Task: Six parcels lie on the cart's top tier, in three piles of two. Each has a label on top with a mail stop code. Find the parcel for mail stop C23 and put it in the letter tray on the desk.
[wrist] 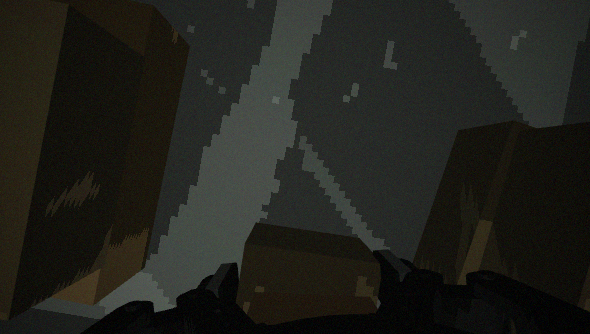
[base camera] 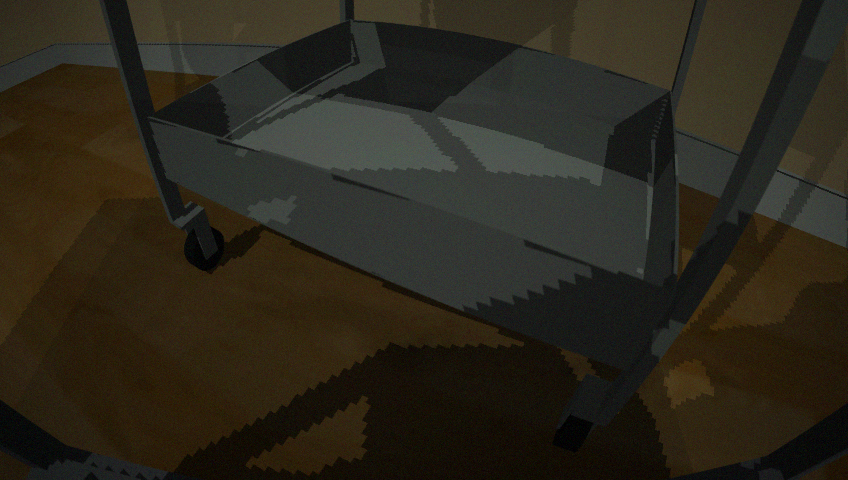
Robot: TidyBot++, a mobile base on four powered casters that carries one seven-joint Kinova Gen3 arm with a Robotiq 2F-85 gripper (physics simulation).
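Frame: origin at the arm's base, x ahead, y left, z up, level; millimetres.
Seen in the pictures: gripper, fingertip midpoint: point(wrist: 306, 277).
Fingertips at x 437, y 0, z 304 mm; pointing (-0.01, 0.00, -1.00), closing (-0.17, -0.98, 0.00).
A point is followed by its place in that frame.
My gripper point(wrist: 306, 277) @(z 304, x 437, y 0 mm) is shut on a brown parcel point(wrist: 305, 240) @(z 296, x 452, y -4 mm) at the bottom middle of the wrist view. The held parcel's label is hidden, so its code cannot be read. Below and beyond it is the grey floor of the cart's top tier point(wrist: 240, 145) @(z 266, x 508, y 19 mm). One pile of brown parcels point(wrist: 125, 125) @(z 324, x 523, y 54 mm) stands large at the left, and another pile point(wrist: 465, 175) @(z 291, x 462, y -91 mm) stands at the right, close to the right finger. No label shows on either pile. Whether the held parcel touches the tier cannot be told. The letter tray and the desk do not show.
In the base camera view, the cart's lower tier point(base camera: 386, 220) @(z -217, x 295, y 20 mm) has raised walls and stands in front of the base. A cart post point(base camera: 723, 231) @(z -146, x 210, y -121 mm) rises at the right and another post point(base camera: 127, 71) @(z -147, x 412, y 260 mm) at the left. A black caster point(base camera: 204, 246) @(z -359, x 417, y 237 mm) stands on the wooden floor point(base camera: 285, 297) @(z -397, x 385, y 137 mm), before a beige wall.
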